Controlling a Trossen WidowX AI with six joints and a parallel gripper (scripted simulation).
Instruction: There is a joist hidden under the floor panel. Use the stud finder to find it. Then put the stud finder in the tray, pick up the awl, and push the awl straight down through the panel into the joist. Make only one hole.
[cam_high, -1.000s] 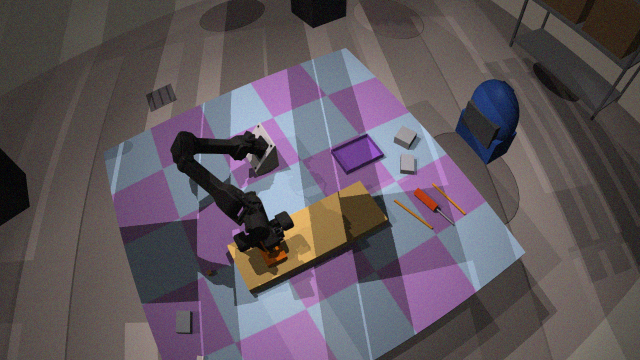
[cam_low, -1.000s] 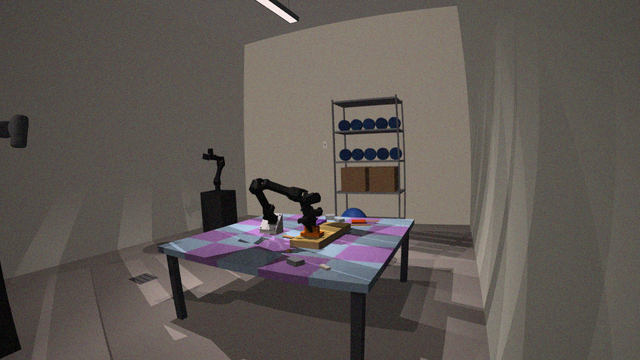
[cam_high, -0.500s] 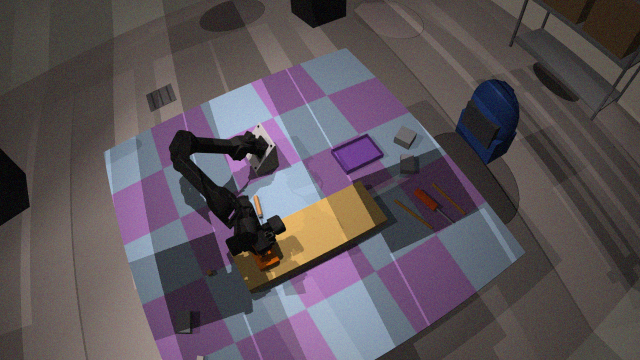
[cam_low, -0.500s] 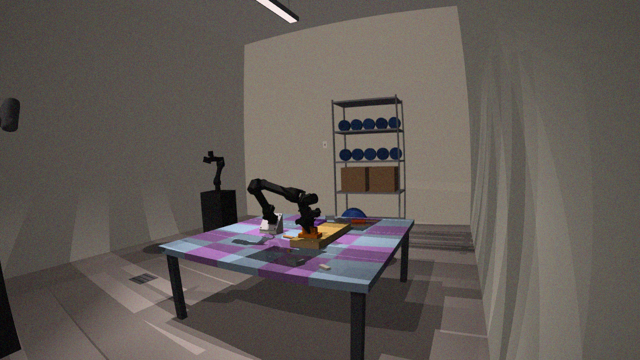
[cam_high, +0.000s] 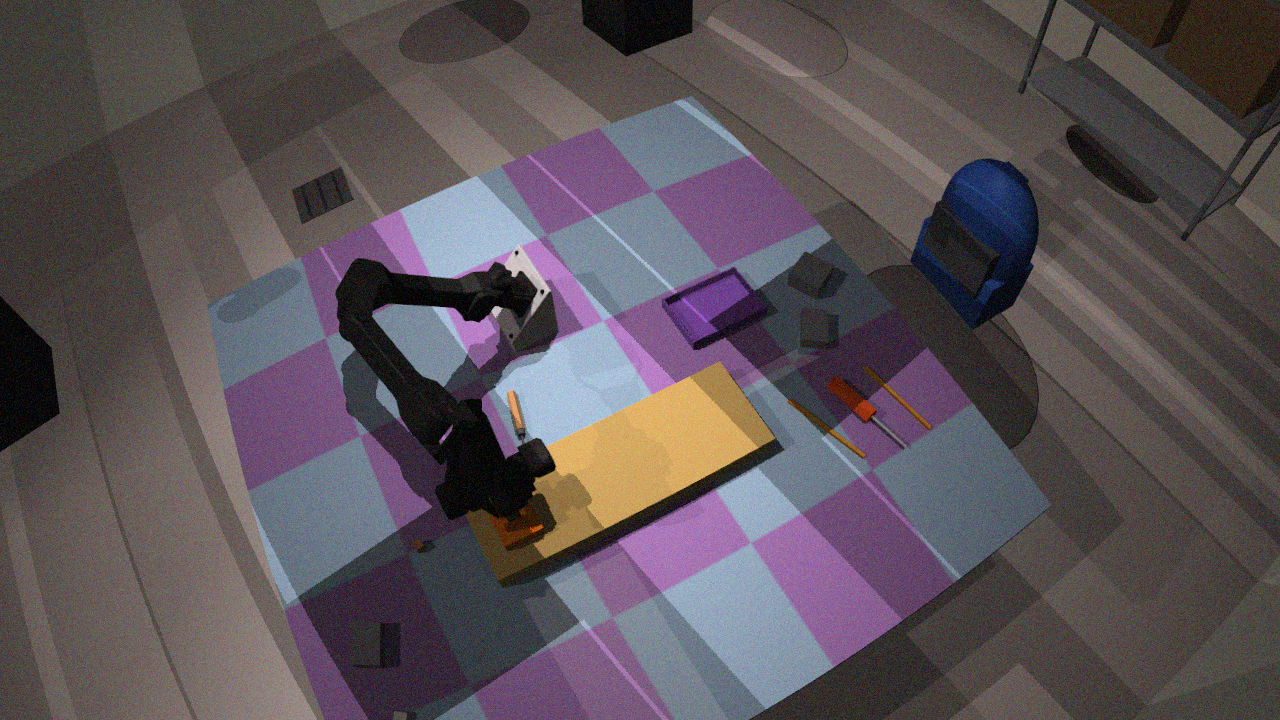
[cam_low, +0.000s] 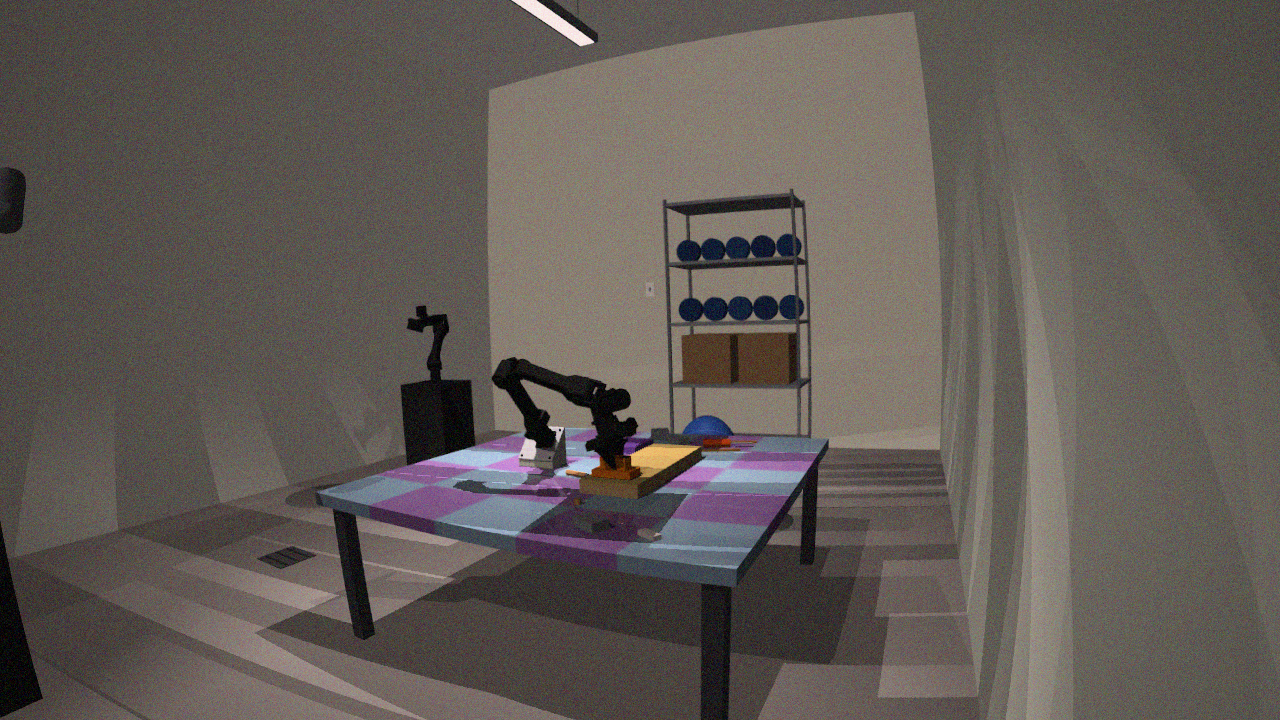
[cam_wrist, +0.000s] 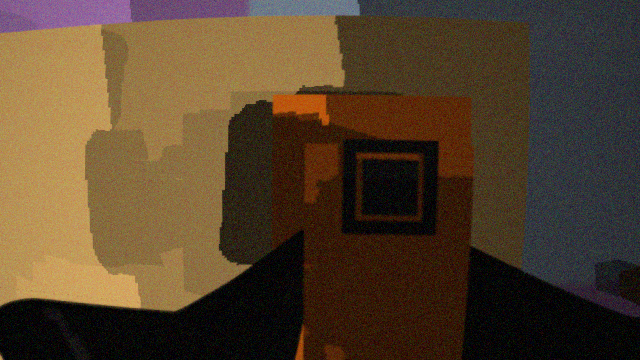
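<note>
The purple tray is 16 cm behind my gripper tip, 54 cm to the left of it and 5 cm below it. The rest, counted from my gripper tip: square indicator window 2 cm ahead, 3 cm above; small orange cube 5 cm behind, 17 cm to the right, 6 cm below; orange stud finder 1 cm ahead, 2 cm above.
</note>
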